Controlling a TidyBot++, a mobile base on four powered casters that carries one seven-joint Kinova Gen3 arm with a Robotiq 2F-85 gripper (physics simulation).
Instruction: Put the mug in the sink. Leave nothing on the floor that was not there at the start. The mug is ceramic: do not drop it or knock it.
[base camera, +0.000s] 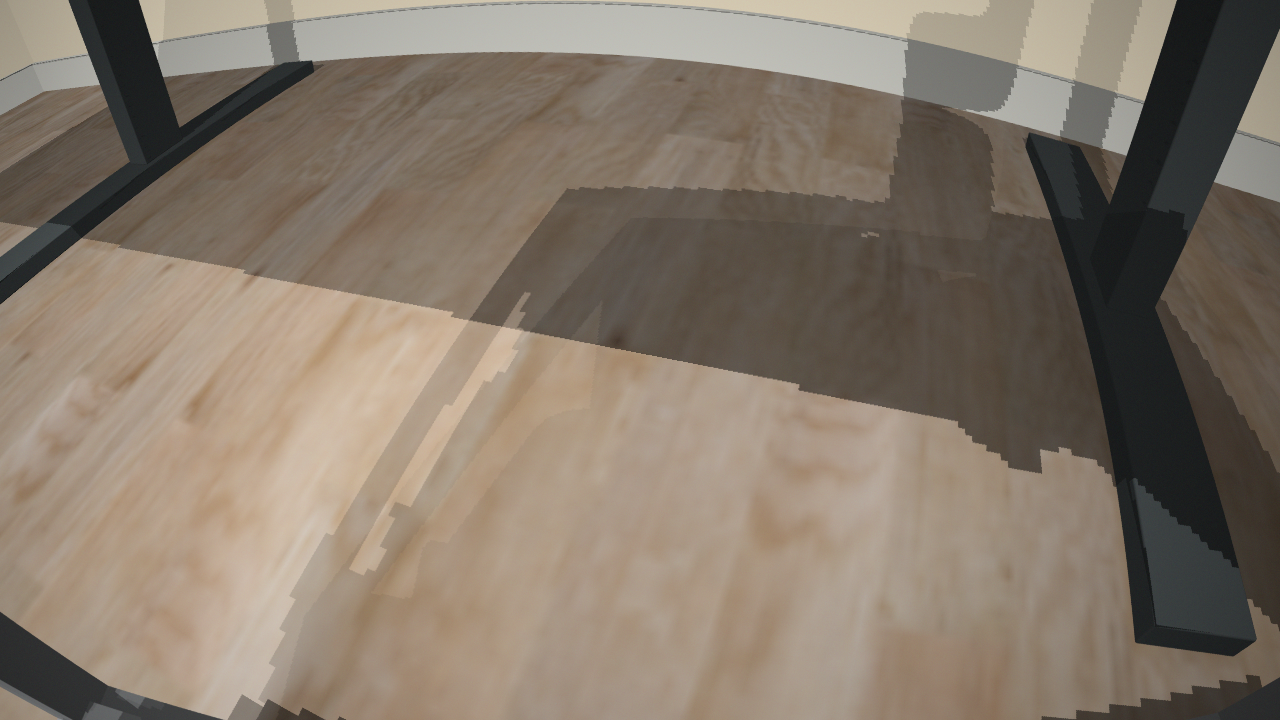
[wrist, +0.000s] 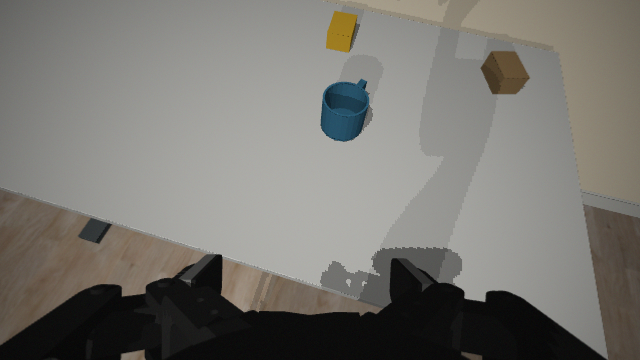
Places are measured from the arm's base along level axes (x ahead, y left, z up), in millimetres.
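Where they show: gripper, fingertip midpoint: (wrist: 307, 275).
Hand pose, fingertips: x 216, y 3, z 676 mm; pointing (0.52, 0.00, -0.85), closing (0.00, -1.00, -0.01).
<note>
Each offset is from my fingertips to the top centre of the thing. Level surfaces: height alone.
A blue mug {dy -79, dx +403, dz -272 mm} (wrist: 343, 117) stands upright on the white table top {dz -352 mm} (wrist: 225, 165) in the upper middle of the wrist view. Its handle points up and to the right, away from the gripper. My gripper (wrist: 307, 275) is open and empty, with its fingers wide apart over the table's front edge, apart from the mug. The mug and the gripper do not show in the base camera view. The sink does not show in either view.
A yellow block {dy -78, dx +674, dz -307 mm} (wrist: 341, 32) stands behind the mug. A brown block {dy -464, dx +545, dz -302 mm} (wrist: 506, 73) is near the back right corner. In the base camera view, dark table legs (base camera: 129, 80) (base camera: 1163, 152) stand at left and right on the wooden floor {dz -1072 mm} (base camera: 716, 537), before the wall.
</note>
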